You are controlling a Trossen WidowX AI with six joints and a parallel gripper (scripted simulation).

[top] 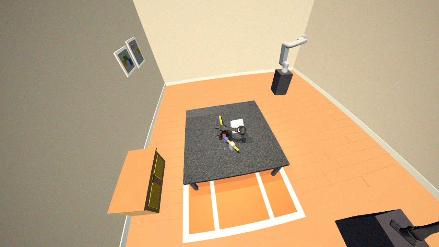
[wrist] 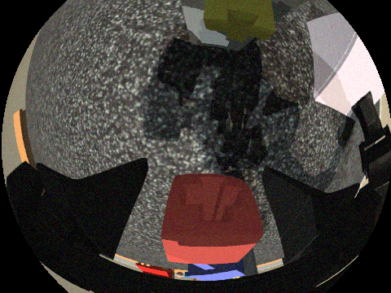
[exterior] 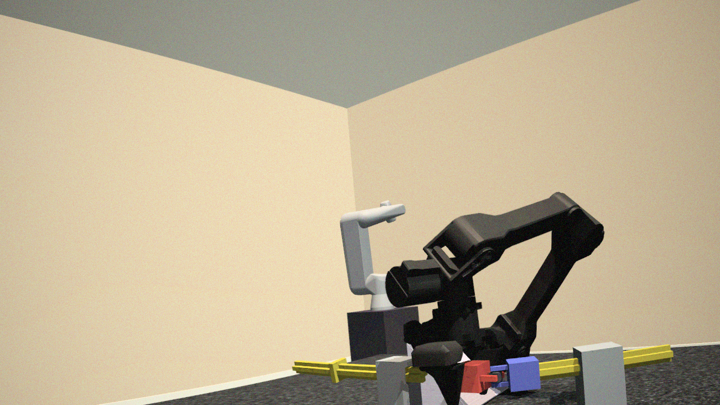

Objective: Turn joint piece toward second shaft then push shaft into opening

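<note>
The red square joint piece is 40 mm above my gripper tip and 10 mm to the left of it.
</note>
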